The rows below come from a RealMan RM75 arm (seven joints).
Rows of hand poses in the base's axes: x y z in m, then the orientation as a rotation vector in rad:
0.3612 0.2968 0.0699 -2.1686 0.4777 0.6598
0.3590 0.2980 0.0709 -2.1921 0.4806 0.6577
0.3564 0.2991 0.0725 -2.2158 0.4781 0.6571
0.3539 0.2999 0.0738 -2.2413 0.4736 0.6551
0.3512 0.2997 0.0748 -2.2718 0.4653 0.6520
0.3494 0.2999 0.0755 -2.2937 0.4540 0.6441
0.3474 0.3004 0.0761 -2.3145 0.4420 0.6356
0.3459 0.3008 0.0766 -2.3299 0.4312 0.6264
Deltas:
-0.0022 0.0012 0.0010 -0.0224 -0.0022 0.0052
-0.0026 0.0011 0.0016 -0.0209 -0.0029 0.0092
-0.0025 0.0008 0.0013 -0.0218 -0.0046 0.0106
-0.0027 -0.0002 0.0010 -0.0252 -0.0068 0.0142
-0.0018 0.0002 0.0007 -0.0162 -0.0105 0.0118
-0.0020 0.0005 0.0006 -0.0150 -0.0109 0.0117
-0.0015 0.0004 0.0005 -0.0104 -0.0107 0.0090

